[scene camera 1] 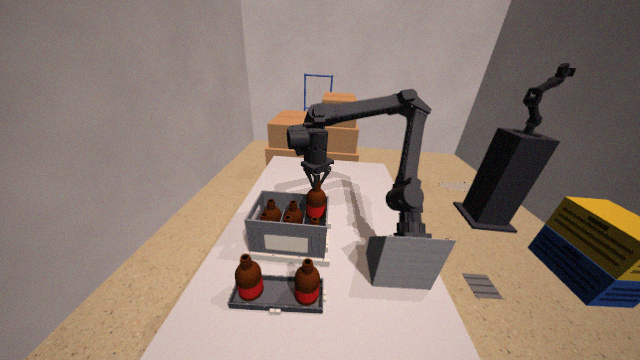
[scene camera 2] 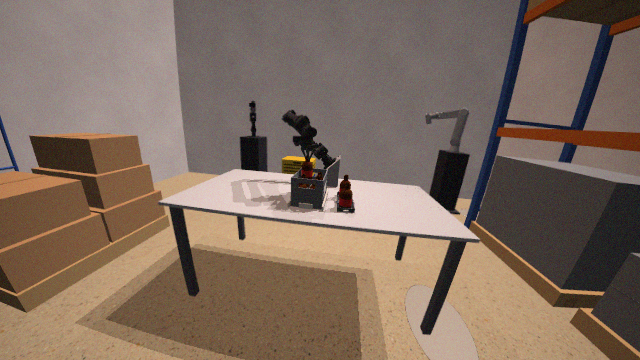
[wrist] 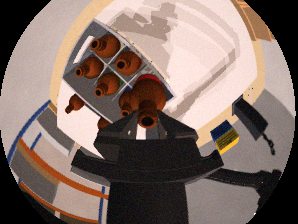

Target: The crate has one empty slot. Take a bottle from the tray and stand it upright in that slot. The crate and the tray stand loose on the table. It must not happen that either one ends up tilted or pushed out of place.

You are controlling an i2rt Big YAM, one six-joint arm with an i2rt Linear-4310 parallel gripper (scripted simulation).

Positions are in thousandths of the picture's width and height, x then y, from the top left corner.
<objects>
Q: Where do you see a glass bottle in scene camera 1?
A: At 480, 774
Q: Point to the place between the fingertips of the gripper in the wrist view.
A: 495, 502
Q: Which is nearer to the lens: the glass bottle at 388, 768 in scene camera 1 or the grey crate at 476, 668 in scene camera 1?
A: The glass bottle.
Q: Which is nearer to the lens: the glass bottle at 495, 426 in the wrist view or the grey crate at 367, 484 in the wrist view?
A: The glass bottle.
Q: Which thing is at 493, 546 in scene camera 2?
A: A grey crate.
</objects>
